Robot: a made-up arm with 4 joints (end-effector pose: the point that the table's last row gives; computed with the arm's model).
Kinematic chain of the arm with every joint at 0, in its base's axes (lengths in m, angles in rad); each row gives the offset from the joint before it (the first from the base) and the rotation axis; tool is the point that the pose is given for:
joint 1: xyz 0 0 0.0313 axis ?
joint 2: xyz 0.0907 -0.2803 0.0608 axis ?
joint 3: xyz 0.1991 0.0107 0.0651 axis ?
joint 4: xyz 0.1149 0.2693 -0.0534 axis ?
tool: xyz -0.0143 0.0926 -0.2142
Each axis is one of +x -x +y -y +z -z.
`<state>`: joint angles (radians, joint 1 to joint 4).
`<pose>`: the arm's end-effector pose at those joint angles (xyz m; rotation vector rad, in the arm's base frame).
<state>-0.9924 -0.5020 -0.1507 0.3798</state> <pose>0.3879 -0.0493 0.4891 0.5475 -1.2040 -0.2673</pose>
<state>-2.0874 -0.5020 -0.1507 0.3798</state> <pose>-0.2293 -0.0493 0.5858 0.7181 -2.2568 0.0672</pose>
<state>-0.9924 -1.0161 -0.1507 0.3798</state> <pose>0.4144 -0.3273 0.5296 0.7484 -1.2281 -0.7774</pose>
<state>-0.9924 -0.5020 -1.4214 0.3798</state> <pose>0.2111 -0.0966 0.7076 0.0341 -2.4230 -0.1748</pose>
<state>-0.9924 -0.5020 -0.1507 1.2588</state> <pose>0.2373 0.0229 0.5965 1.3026 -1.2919 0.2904</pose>
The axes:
joint 1: +y
joint 2: +z
joint 3: +y
joint 4: +x

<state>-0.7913 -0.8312 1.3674 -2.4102</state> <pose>0.1977 -0.4285 0.2830 -1.5743 0.6163 0.3972</pose>
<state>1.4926 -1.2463 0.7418 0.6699</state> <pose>-0.0156 -0.2796 -0.5746 -0.2147 1.2886 -1.8986</pose>
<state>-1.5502 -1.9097 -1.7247 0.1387</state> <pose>-0.2573 -0.8225 0.3618 0.2265 1.9425 2.3726</pose>
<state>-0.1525 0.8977 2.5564 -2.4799</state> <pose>0.1192 -0.1179 0.0713 1.1837 -0.4919 -2.1952</pose>
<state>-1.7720 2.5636 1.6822 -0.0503</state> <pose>-0.0475 -0.6283 -0.0171 -2.5822 -0.0245 -0.4047</pose>
